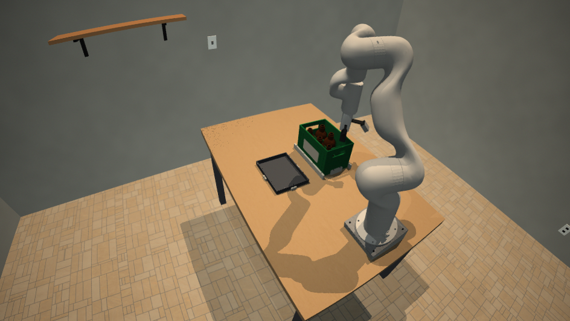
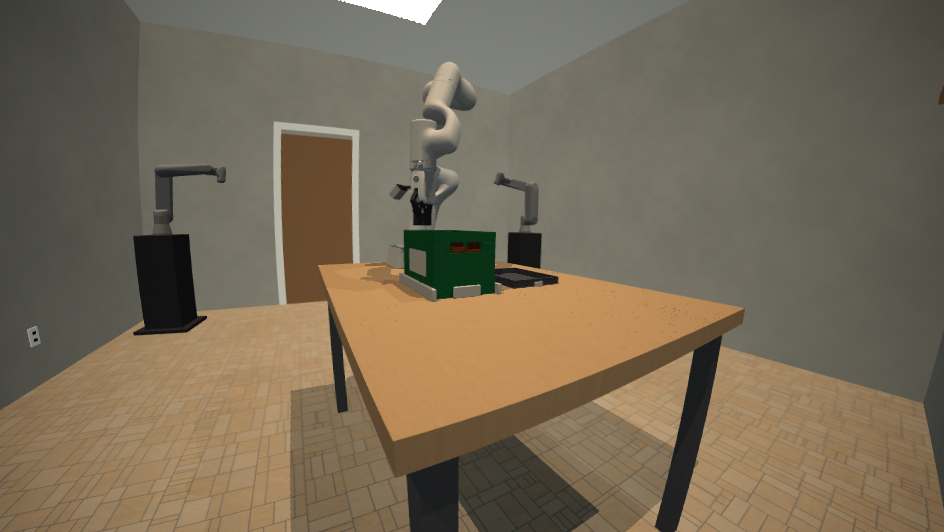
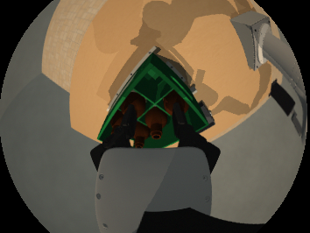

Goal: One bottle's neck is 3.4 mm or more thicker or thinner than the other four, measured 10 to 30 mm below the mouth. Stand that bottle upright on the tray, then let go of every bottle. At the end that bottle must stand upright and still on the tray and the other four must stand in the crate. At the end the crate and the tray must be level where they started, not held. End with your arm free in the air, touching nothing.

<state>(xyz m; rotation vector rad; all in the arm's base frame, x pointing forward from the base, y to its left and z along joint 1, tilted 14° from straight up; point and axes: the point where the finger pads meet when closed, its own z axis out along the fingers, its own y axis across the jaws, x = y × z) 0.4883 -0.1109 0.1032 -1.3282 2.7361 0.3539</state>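
Right now my hand is 1 cm past the brown bottle, 8 cm to the right of it and 12 cm above it. Round my hand: black tray 3 cm ahead, 33 cm to the left, 20 cm below; then green crate 8 cm ahead, 5 cm to the left, 12 cm below.
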